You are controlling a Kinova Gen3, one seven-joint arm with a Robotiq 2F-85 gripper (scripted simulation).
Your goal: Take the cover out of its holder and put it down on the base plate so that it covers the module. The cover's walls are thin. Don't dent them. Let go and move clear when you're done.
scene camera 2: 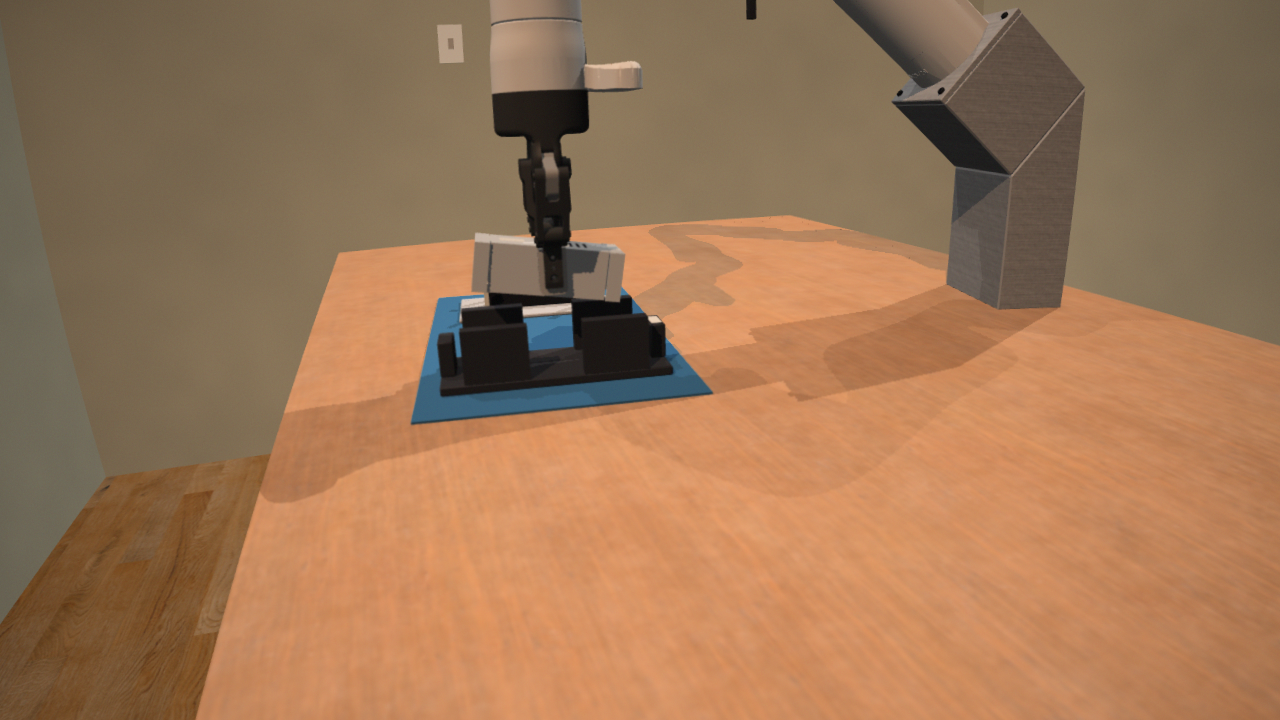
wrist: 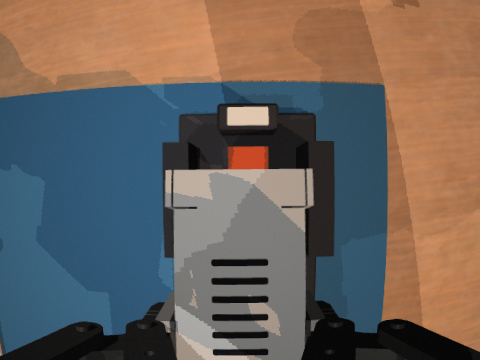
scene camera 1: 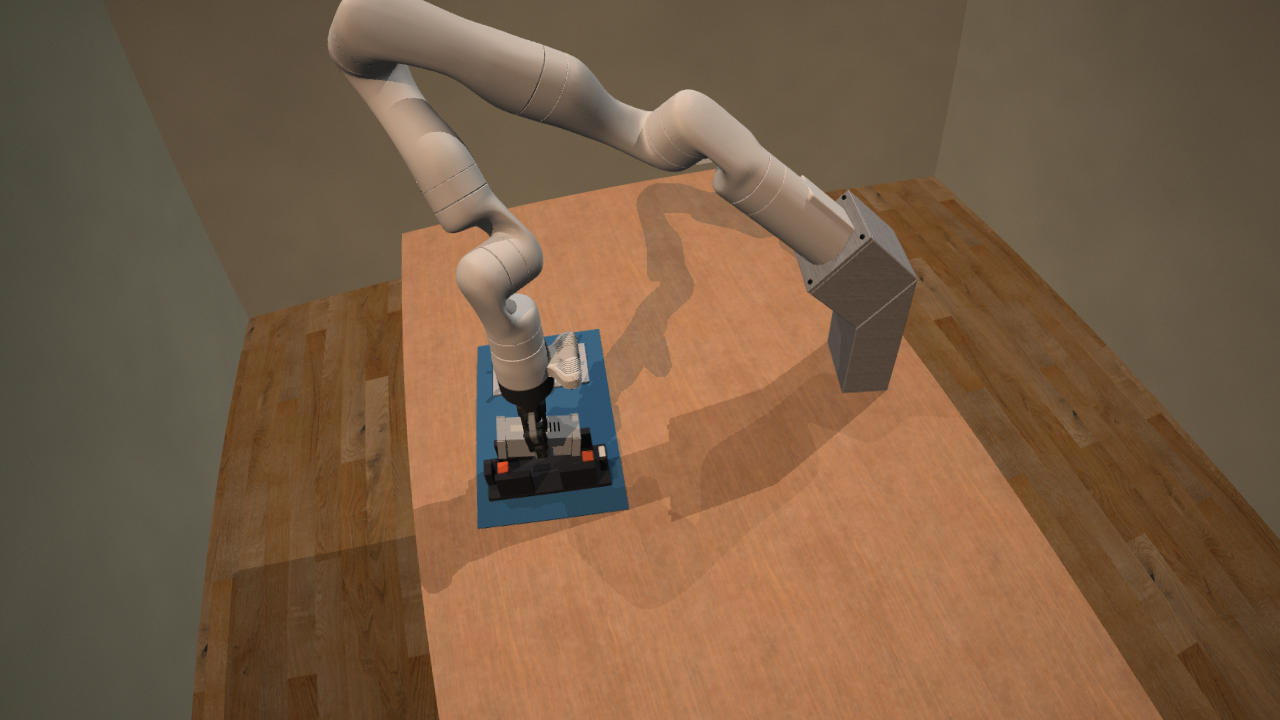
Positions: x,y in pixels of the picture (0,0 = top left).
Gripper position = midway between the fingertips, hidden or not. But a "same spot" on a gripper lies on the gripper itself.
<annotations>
gripper: scene camera 2; wrist; scene camera 1 542,443
cover: scene camera 2; wrist 239,259; scene camera 1
same spot on cover: (scene camera 2: 511,265) = (scene camera 1: 518,447)
same spot on gripper: (wrist: 332,330) = (scene camera 2: 559,225)
</annotations>
